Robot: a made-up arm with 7 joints. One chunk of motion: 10 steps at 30 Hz.
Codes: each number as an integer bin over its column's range. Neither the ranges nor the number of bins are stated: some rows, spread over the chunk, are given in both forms.
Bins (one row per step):
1: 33 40 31 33 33 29
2: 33 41 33 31 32 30
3: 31 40 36 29 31 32
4: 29 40 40 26 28 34
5: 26 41 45 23 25 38
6: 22 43 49 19 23 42
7: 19 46 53 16 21 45
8: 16 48 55 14 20 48
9: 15 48 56 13 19 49
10: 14 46 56 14 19 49
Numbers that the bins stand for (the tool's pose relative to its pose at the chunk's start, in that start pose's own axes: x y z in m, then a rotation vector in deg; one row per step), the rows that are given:
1: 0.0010 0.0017 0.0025 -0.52 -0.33 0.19
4: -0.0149 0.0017 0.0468 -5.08 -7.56 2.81
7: -0.0546 0.0065 0.1108 -11.59 -17.67 8.57
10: -0.0744 0.0065 0.1256 -12.89 -20.56 10.67
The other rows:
2: 0.0010 0.0025 0.0124 -1.83 -1.78 0.71
3: -0.0070 0.0017 0.0271 -3.13 -3.22 1.76
5: -0.0268 0.0025 0.0714 -7.03 -11.89 4.90
6: -0.0427 0.0041 0.0911 -9.63 -14.78 7.00
8: -0.0665 0.0081 0.1206 -12.89 -19.11 10.14
9: -0.0705 0.0081 0.1256 -13.54 -20.56 10.67

